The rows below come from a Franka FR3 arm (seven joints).
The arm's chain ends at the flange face. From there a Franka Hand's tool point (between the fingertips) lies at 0.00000 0.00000 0.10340 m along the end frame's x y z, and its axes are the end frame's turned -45 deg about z.
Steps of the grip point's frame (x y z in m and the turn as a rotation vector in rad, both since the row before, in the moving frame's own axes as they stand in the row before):
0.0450, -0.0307, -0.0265, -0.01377, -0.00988, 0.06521
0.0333, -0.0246, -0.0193, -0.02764, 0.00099, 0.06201
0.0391, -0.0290, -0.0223, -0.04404, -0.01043, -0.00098
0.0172, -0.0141, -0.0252, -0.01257, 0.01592, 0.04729
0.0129, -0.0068, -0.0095, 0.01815, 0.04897, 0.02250
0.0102, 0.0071, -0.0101, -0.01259, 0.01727, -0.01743
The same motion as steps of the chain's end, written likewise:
0.0099, -0.0553, -0.0265, -0.01672, 0.00275, 0.06521
0.0041, -0.0430, -0.0193, -0.01884, 0.02024, 0.06201
0.0047, -0.0521, -0.0222, -0.03852, 0.02377, -0.00098
0.0001, -0.0219, -0.0252, 0.00237, 0.02015, 0.04729
0.0020, -0.0091, -0.0094, 0.04746, 0.02179, 0.02250
0.0101, -0.0018, -0.0101, 0.00331, 0.02111, -0.01743

